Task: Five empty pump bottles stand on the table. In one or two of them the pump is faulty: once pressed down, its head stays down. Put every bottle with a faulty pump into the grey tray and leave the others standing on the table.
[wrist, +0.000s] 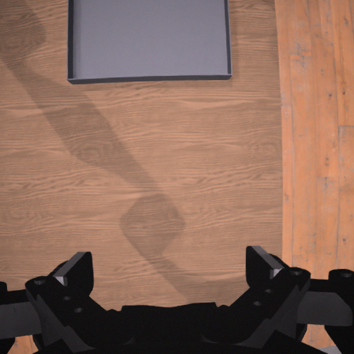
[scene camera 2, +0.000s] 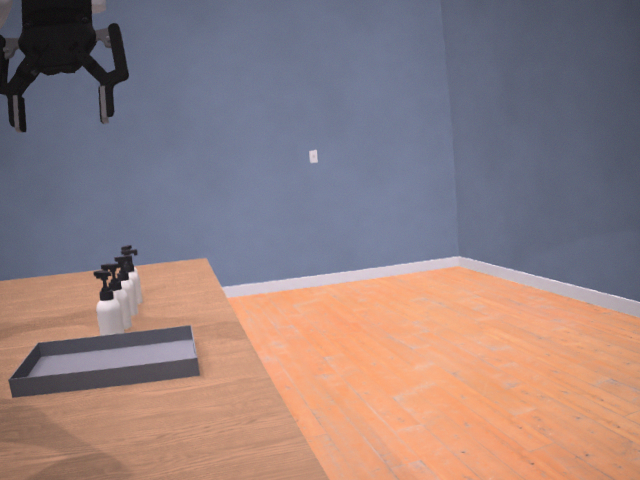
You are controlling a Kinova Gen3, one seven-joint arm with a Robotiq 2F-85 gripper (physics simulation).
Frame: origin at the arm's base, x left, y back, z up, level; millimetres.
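Seen in the pictures: gripper, between the fingertips: point(scene camera 2: 62, 127).
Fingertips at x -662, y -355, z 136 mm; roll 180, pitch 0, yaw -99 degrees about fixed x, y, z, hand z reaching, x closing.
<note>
Offsets run from my fingertips to a thing's top centre. Level surfaces: height alone.
White pump bottles with black pumps stand upright in a close row behind the tray in the scene view. The nearest bottle @(dy -30, dx +484, dz -228 mm) point(scene camera 2: 109, 316) has its head raised well above its collar. The bottles behind it overlap, so their number and head heights are hard to tell. The grey tray @(dy -18, dx +314, dz -338 mm) point(scene camera 2: 103, 379) point(wrist: 150, 79) is empty where its floor shows; in the wrist view it is cut off by the top edge. My gripper point(scene camera 2: 62, 125) point(wrist: 169, 266) is open and empty, pointing down high above the table. No bottle shows in the wrist view.
The wooden table @(dz -368 mm) point(scene camera 2: 206, 428) point(wrist: 225, 150) ends at a right edge, with the orange plank floor point(scene camera 2: 413, 361) point(wrist: 315, 150) beyond. A blue wall point(scene camera 2: 258, 217) stands behind. Arm shadows fall on the table in front of the tray.
</note>
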